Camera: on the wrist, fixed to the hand. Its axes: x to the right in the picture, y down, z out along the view.
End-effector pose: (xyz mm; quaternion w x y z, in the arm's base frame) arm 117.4 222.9 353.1 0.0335 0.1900 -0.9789 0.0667
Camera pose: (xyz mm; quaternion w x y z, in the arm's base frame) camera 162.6 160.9 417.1 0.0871 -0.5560 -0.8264 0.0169
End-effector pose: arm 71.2 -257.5 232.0 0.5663 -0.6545 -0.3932 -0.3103
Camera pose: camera -3.8 -311.0 270.6 0.6068 -0.7481 0.2558 0.0816
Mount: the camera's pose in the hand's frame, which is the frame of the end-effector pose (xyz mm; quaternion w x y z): -13.2 -81.5 -56.2 0.7074 -0.0738 0.0979 0.6961
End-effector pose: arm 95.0 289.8 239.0 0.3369 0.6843 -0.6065 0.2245
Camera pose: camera 178.5 343.0 251.9 0.1919 0.0150 -0.8890 0.4156
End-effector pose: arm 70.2 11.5 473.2 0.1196 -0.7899 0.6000 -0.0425
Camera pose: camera 131.1 36.9 548.2 0.0028 0.1458 -0.9891 -0.0201
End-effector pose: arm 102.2 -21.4 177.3 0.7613 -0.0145 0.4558 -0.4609
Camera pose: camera 4.2 -36.4 189.5 0.8137 0.2960 0.4411 0.2361
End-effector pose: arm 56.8 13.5 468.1 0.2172 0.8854 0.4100 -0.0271
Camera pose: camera -19.4 73.3 492.4 0.1977 0.8984 -0.3030 0.2490
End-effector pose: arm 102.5 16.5 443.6 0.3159 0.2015 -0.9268 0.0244
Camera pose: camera 176.0 -43.9 474.0 0.3121 -0.5283 -0.7668 0.1885
